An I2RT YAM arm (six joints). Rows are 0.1 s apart.
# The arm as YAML. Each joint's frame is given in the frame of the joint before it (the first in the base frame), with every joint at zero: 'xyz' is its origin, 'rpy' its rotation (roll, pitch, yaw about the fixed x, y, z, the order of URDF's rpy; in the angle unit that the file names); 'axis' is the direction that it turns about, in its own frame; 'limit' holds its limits. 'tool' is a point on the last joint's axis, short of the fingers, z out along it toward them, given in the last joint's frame.
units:
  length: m
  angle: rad
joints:
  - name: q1
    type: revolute
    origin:
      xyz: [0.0, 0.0, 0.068]
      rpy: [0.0, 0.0, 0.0]
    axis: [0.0, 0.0, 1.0]
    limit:
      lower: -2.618
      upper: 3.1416
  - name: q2
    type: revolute
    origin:
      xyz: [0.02, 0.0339, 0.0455]
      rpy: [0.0, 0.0, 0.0]
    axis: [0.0, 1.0, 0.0]
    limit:
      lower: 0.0
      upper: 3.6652
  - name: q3
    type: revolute
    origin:
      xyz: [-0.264, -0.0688, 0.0]
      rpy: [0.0, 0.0, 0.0]
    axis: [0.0, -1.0, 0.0]
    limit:
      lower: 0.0
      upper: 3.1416
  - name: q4
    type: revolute
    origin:
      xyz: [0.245, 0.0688, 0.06]
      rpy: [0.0, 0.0, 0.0]
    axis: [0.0, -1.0, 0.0]
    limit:
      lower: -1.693
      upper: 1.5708
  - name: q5
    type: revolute
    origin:
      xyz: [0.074, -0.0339, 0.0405]
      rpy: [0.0, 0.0, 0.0]
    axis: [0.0, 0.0, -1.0]
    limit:
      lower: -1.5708
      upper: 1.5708
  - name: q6
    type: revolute
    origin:
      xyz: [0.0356, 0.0, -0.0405]
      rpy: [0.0, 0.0, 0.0]
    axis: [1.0, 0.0, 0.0]
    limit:
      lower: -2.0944
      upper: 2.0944
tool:
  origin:
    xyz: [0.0, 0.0, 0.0]
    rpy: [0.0, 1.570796, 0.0]
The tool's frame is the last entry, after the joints.
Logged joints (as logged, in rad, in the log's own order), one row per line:
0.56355 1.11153 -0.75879 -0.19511 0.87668 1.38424
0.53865 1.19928 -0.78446 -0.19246 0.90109 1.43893
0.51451 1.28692 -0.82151 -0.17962 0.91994 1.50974
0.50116 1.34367 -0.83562 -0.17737 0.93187 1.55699
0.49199 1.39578 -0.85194 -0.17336 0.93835 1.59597
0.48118 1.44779 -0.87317 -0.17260 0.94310 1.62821
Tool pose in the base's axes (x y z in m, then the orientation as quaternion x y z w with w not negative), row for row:
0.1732 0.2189 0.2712 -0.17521 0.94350 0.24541 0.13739
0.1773 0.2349 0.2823 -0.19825 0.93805 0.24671 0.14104
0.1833 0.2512 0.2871 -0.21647 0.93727 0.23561 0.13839
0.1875 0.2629 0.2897 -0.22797 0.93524 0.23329 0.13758
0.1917 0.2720 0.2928 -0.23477 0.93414 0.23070 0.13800
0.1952 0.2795 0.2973 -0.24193 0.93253 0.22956 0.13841
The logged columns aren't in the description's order. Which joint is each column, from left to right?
Columns, left to right: q6, q3, q4, q5, q1, q2.
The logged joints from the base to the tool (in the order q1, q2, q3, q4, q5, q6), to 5 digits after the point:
0.87668 1.38424 1.11153 -0.75879 -0.19511 0.56355
0.90109 1.43893 1.19928 -0.78446 -0.19246 0.53865
0.91994 1.50974 1.28692 -0.82151 -0.17962 0.51451
0.93187 1.55699 1.34367 -0.83562 -0.17737 0.50116
0.93835 1.59597 1.39578 -0.85194 -0.17336 0.49199
0.94310 1.62821 1.44779 -0.87317 -0.17260 0.48118

